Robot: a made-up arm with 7 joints.
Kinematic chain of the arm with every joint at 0, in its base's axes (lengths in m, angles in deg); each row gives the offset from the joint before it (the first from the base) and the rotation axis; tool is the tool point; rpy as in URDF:
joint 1: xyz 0 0 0.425 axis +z
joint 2: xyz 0 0 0 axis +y
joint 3: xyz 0 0 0.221 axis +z
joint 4: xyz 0.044 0 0 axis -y
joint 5: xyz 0.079 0 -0.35 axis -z
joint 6: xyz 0 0 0 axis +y
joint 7: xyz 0.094 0 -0.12 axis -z
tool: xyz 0 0 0 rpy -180 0 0
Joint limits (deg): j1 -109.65..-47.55 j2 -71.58..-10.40 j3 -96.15..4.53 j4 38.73..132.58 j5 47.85..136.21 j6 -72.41..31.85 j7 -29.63..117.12
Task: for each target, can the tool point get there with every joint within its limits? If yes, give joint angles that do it. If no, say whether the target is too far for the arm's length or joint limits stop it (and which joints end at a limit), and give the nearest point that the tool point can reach.
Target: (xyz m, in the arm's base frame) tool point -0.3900 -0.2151 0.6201
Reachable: yes | joints -58.64 -46.70 -55.61 64.27 79.47 -37.34 4.72
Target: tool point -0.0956 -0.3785 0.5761
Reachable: yes | joints -75.43 -21.87 -9.43 57.50 117.14 -27.99 50.37
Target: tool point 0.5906 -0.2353 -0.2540
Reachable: no: too far | nearest point 0.2975 -0.3010 0.3700 | short by 0.692 m
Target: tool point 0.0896 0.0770 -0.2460
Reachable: no: joint limits stop it (at a limit: joint 1, joint 2, joint 3, joint 4) | nearest point -0.2215 0.1085 0.2614 | short by 0.596 m
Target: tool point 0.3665 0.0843 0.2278
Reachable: no: joint limits stop it (at a limit: joint 1, joint 2, joint 3, joint 4, joint 5, joint 6) | nearest point 0.3031 -0.3003 0.3728 | short by 0.416 m
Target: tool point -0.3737 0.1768 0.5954
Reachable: yes | joints -96.55 -52.61 -60.43 79.90 103.13 -63.10 73.01
